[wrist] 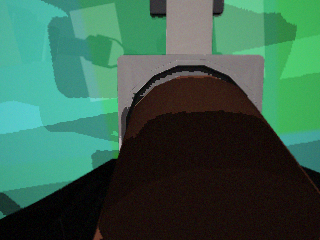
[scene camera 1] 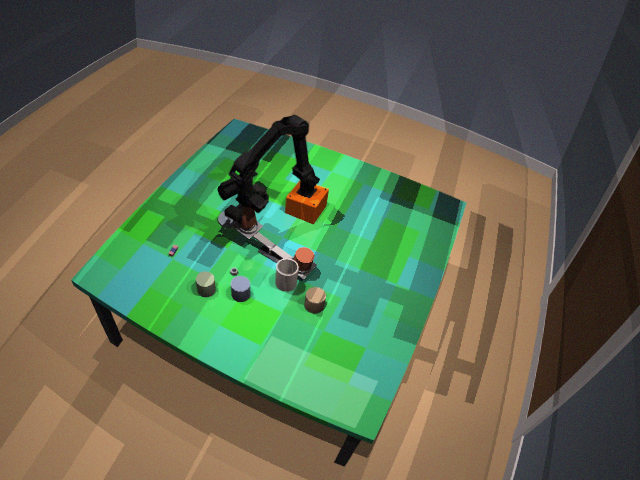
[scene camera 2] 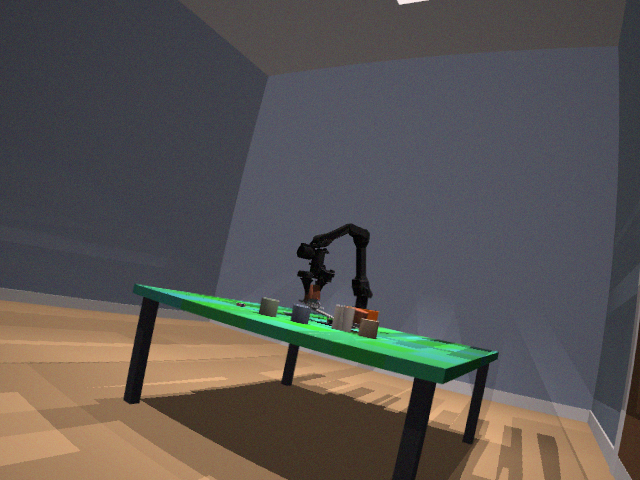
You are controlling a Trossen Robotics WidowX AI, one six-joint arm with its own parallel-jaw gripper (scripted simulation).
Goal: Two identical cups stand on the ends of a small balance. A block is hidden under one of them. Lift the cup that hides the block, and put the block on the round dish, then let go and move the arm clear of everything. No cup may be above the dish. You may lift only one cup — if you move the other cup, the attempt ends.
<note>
In view: my gripper (scene camera 1: 246,218).
My gripper is seen too in the wrist view (wrist: 196,167).
</note>
